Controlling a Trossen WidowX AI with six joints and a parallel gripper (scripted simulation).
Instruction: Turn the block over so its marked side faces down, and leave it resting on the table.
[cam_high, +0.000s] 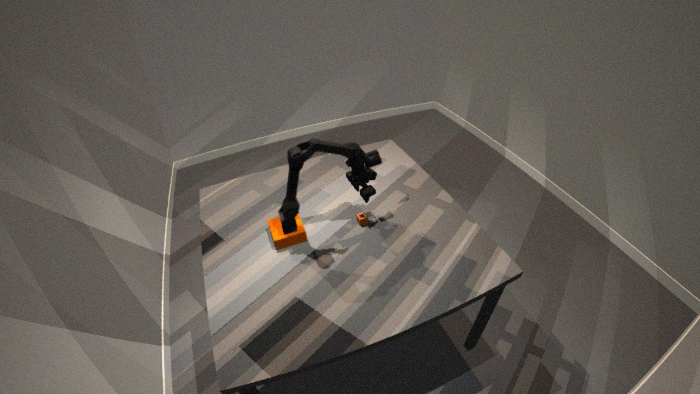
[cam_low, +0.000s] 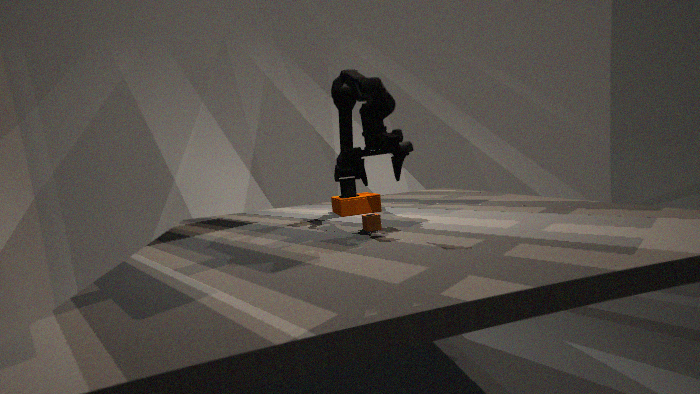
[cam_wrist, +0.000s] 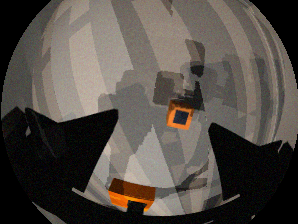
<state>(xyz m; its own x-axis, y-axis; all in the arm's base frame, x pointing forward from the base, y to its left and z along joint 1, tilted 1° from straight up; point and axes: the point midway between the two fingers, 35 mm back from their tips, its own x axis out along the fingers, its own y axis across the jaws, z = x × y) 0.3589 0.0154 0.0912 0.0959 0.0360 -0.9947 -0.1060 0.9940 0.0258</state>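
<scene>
My gripper tip is 90 mm above the small orange block, 30 mm to the left of it and 20 mm past it.
</scene>
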